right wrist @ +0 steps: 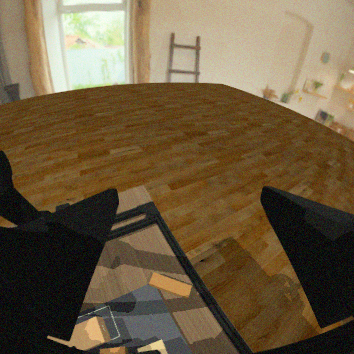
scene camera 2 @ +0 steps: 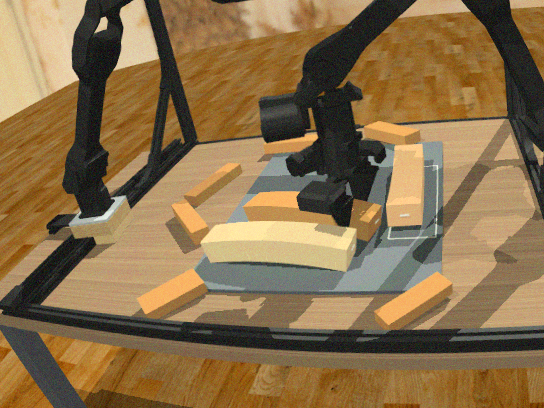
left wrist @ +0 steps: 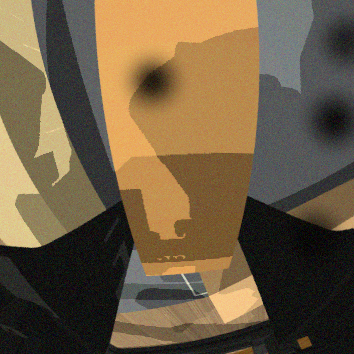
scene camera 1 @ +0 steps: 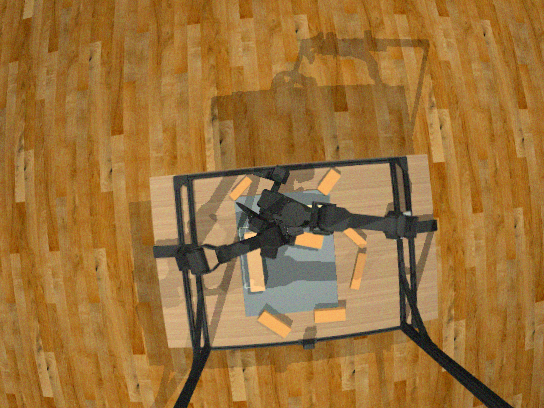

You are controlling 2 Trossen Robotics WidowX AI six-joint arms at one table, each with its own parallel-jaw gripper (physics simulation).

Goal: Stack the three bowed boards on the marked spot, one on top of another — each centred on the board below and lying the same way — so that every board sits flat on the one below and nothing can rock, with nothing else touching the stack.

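Frame: origin at the left arm's base, x ahead, y left, z up, level; metres.
Seen in the pictures: left gripper, fingertip midpoint: (scene camera 2: 353, 221) (left wrist: 182, 199); right gripper, fingertip midpoint: (right wrist: 190, 194) (scene camera 1: 243, 187); right arm's base, origin of the base link: (scene camera 2: 97, 209).
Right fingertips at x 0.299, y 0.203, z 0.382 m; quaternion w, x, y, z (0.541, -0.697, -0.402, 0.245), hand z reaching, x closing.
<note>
Offsets run from my right fingertips to a thing's top centre. "pt": to the spot under its first point. Level surfaces: height alone.
An orange bowed board @(0.133 m ahead, 0.190 m right, 0.349 m down) (scene camera 1: 309, 241) (scene camera 2: 270, 201) (left wrist: 180, 100) lies on the grey mat @(0.396 m down) (scene camera 1: 300, 299) (scene camera 2: 250, 281). My left gripper (scene camera 2: 352, 212) (left wrist: 182, 199) is shut on it near one end, a finger against each side. A pale bowed board @(0.169 m ahead, 0.098 m right, 0.346 m down) (scene camera 2: 280, 244) (left wrist: 12, 175) lies beside it, apart. A light-orange bowed board @(0.030 m back, 0.269 m right, 0.350 m down) (scene camera 1: 256, 272) (scene camera 2: 407, 182) lies on the mat, partly over the white outline (scene camera 2: 437, 200) (right wrist: 113, 320) of the marked spot. My right gripper (right wrist: 190, 194) is open and empty, high above the table; its fingertips cannot be made out in the scene views.
Several small orange blocks lie around the mat, among them one at the front left (scene camera 2: 172, 292), one at the front right (scene camera 2: 414, 301) and one at the back @(pt 0.000 m ahead, 0.510 m right, 0.371 m down) (scene camera 2: 392, 132). A black frame (scene camera 1: 300, 167) edges the table. The two arms cross over the mat in scene camera 1.
</note>
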